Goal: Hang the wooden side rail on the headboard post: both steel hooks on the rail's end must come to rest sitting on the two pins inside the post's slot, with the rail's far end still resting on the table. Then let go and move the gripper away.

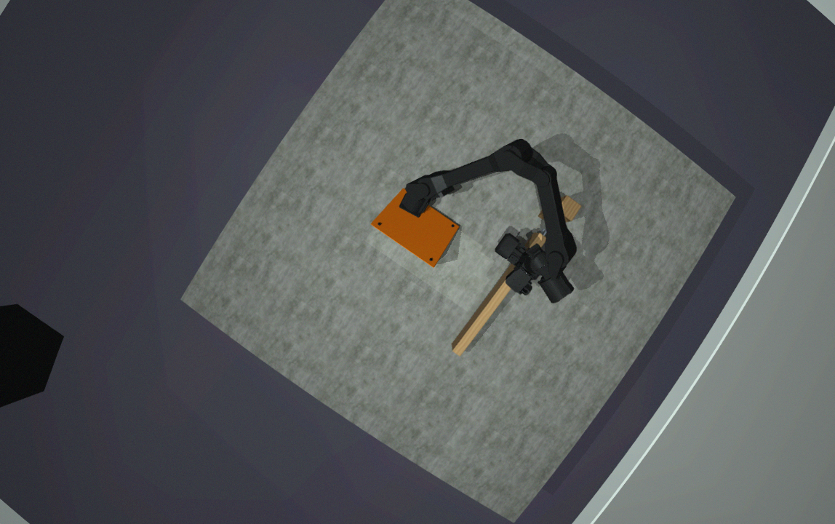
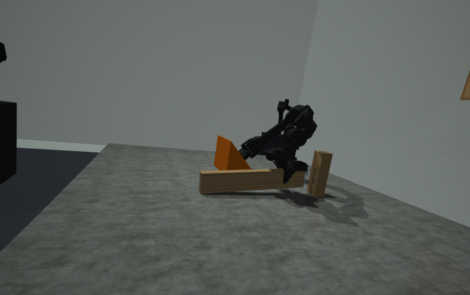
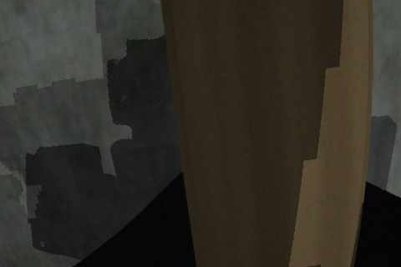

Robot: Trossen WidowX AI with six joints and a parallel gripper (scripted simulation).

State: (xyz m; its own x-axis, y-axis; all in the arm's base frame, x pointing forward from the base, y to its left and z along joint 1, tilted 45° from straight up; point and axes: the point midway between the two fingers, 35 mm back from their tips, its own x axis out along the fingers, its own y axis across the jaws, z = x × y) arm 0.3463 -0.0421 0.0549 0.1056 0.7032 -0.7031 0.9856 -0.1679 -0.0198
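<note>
My gripper tip is 17 cm to the right of the headboard post, 4 cm below it and 2 cm short of it.
</note>
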